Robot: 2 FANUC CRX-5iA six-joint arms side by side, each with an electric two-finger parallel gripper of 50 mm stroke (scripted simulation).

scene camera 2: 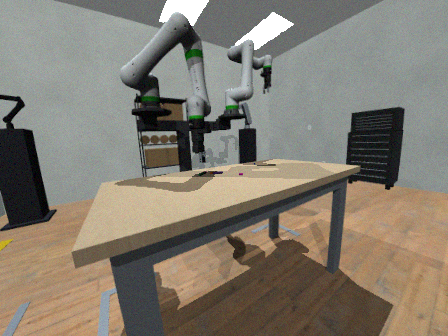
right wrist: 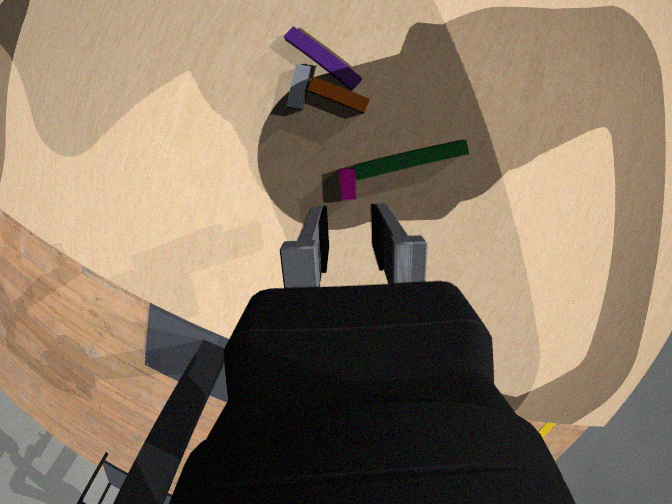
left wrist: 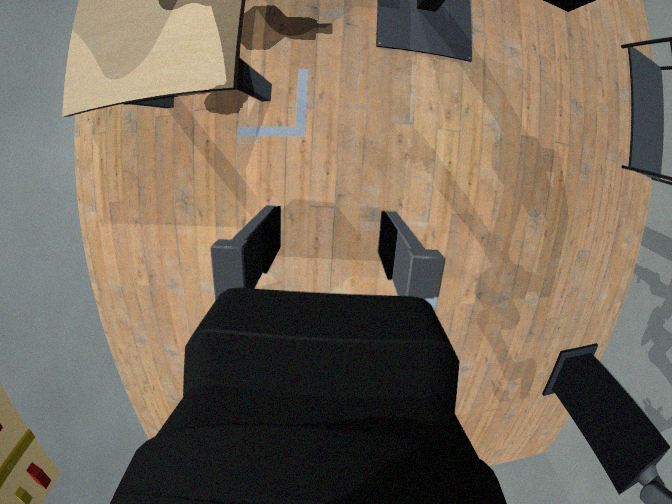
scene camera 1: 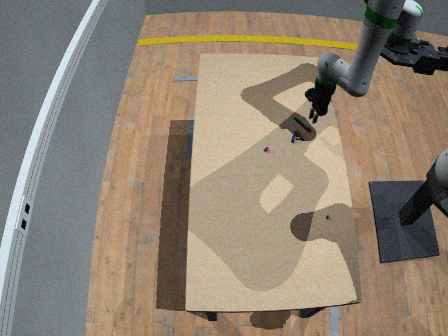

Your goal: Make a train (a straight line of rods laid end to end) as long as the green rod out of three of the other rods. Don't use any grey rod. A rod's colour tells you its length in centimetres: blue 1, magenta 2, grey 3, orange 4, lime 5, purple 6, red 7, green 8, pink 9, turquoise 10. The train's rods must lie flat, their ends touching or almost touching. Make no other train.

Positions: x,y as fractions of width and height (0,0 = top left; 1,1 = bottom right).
Labels:
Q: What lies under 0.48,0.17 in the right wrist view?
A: An orange rod.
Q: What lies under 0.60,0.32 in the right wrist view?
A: A green rod.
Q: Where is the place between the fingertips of my right gripper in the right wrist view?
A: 0.52,0.45

